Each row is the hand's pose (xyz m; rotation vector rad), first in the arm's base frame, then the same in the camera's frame.
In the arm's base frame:
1: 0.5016 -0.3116 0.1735 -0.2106 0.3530 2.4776
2: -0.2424 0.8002 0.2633 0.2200 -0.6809 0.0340
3: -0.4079 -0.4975 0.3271 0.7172 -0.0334 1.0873
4: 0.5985 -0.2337 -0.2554 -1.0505 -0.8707 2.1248
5: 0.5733 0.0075 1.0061 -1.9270 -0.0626 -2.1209
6: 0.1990 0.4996 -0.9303 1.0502 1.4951 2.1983
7: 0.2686 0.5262 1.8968 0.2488 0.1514 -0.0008
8: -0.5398 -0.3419 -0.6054 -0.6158 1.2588 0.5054
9: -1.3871 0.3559 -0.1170 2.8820 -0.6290 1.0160
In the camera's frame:
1: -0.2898 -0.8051 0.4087 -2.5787 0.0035 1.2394
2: 0.1536 -0.1703 -0.6859 -0.3125 -2.5430 0.7700
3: -0.1249 -1.3929 -0.3073 -1.0275 -1.2981 1.6015
4: 0.0765 -0.6985 0.6409 2.3631 0.7969 -0.5179
5: -0.9962 -0.4750 -0.0297 0.7262 -1.1222 -2.8375
6: 0.9949 -0.2500 0.3120 -1.2902 0.8656 1.4649
7: -1.5690 -0.1439 -0.8768 -0.3518 -1.7590 0.4765
8: 0.7979 -1.3337 -0.0704 -1.2105 -0.6378 -0.3090
9: 0.8313 -1.1059 -1.2495 -0.7267 -0.2089 -3.0367

